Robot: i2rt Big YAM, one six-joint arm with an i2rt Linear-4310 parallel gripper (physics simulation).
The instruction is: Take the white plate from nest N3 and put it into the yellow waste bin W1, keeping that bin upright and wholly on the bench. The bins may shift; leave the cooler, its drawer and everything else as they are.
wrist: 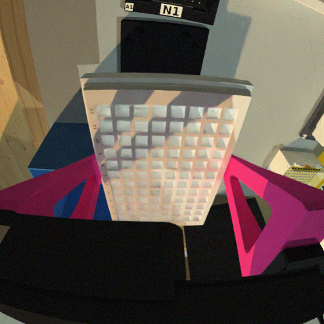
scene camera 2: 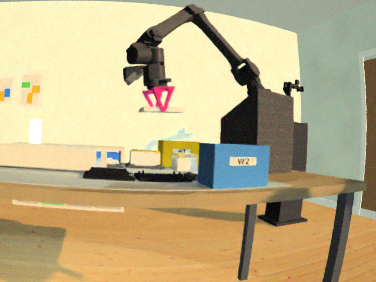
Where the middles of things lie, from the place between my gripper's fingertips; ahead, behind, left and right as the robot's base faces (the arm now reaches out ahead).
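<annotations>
The black nest N3 (wrist: 163, 48) is 210 mm below my hand, and it's 20 mm behind my hand and 10 mm to the right of it too. As for blue bin W2 (scene camera 2: 220, 166), that's 120 mm to the left of my hand, 210 mm behind it and 150 mm below it.
</annotations>
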